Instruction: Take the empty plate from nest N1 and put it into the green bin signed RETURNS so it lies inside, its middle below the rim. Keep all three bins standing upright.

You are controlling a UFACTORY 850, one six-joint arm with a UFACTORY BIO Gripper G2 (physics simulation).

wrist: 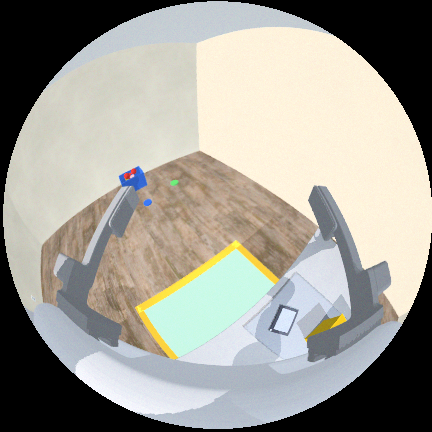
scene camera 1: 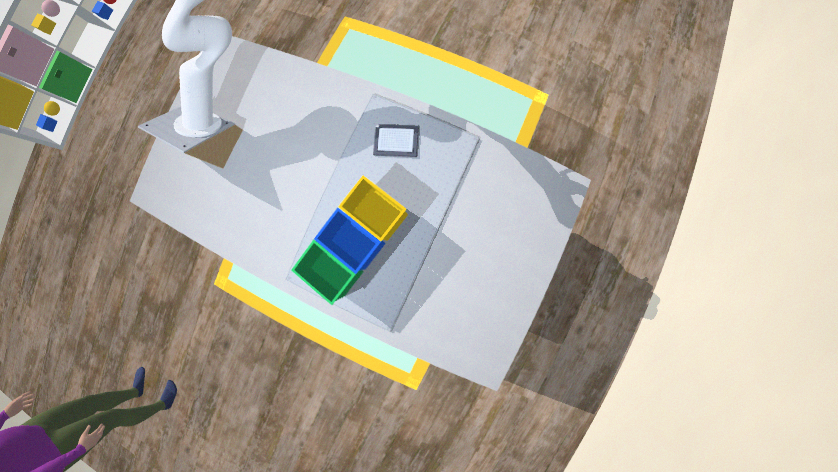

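The plate (scene camera 1: 395, 140) (wrist: 286, 320) is pale and lies in a dark rectangular nest (scene camera 1: 377, 150) on the grey board. No N1 label is readable. The green bin (scene camera 1: 324, 273) stands upright at the end of a row of three, beside the blue bin (scene camera 1: 349, 240); the yellow bin (scene camera 1: 372, 208) (wrist: 326, 327) is at the row's other end, nearest the plate. All three stand upright. No RETURNS sign is readable. My gripper (wrist: 222, 212) is wide open with nothing between its fingers, well away from the plate; it does not show in the scene view.
The grey board (scene camera 1: 351, 140) lies on the pale table (scene camera 1: 510, 246). The white arm (scene camera 1: 196, 96) stands on a plate at the table's left end. Yellow-edged mats (scene camera 1: 433, 76) (wrist: 210, 300) lie on the floor beside the table. A person (scene camera 1: 35, 448) is at the lower left.
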